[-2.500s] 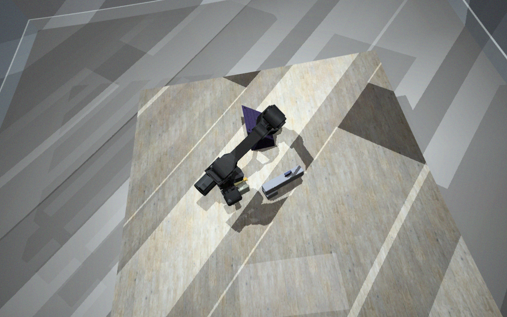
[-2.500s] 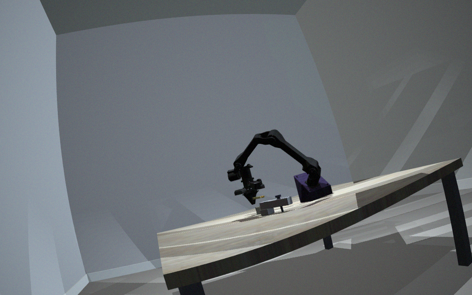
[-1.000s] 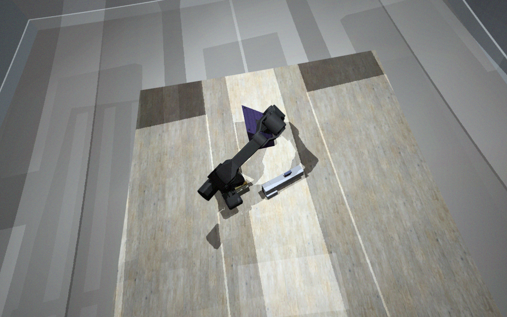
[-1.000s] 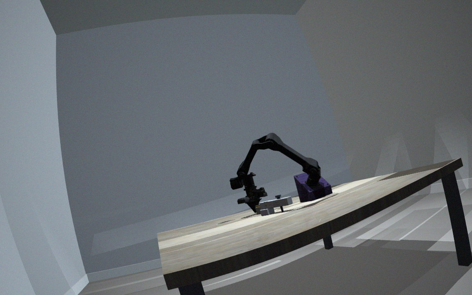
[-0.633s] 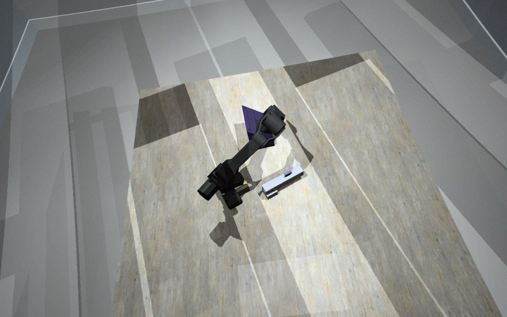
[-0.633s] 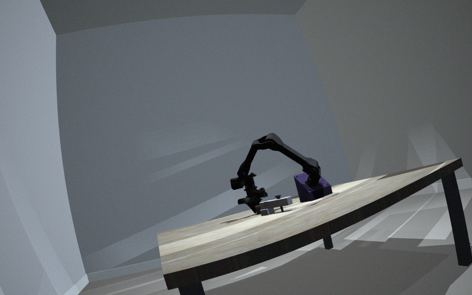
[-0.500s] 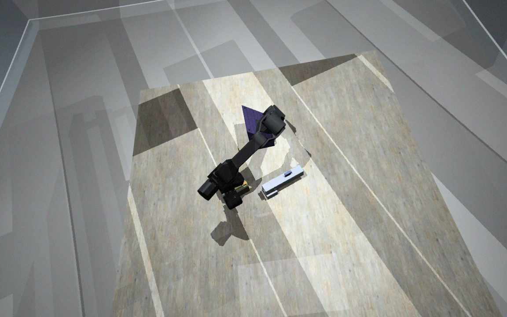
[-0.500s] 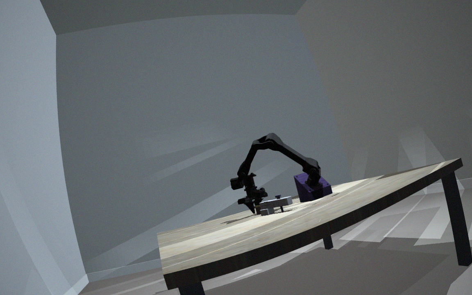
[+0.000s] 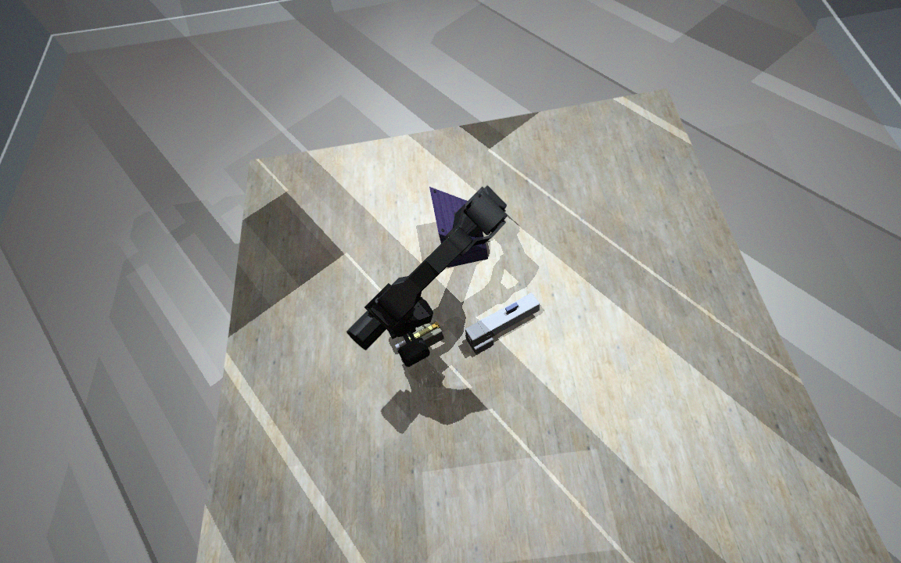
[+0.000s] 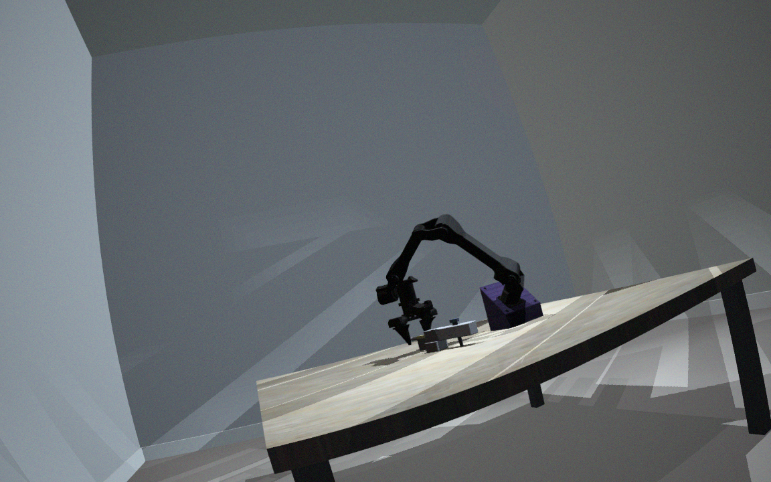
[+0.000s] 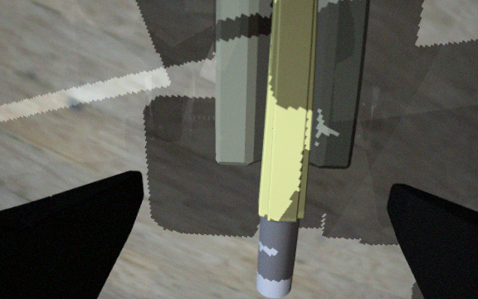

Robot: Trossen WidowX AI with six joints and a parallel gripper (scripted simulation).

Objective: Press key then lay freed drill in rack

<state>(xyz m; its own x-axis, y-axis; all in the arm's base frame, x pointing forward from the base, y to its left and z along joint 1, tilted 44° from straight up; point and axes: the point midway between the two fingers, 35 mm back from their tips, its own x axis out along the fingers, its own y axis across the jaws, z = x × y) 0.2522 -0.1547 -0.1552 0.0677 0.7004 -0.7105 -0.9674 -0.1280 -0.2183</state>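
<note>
Right now the drill is 3 cm to the left of my gripper tip and 1 cm above it. Also, from my gripper tip: rack 1 cm behind, 5 cm to the left, 1 cm below; then dark key 1 cm ahead, 26 cm to the left, 2 cm above; then grey housing block 2 cm ahead, 23 cm to the left, 1 cm above.
</note>
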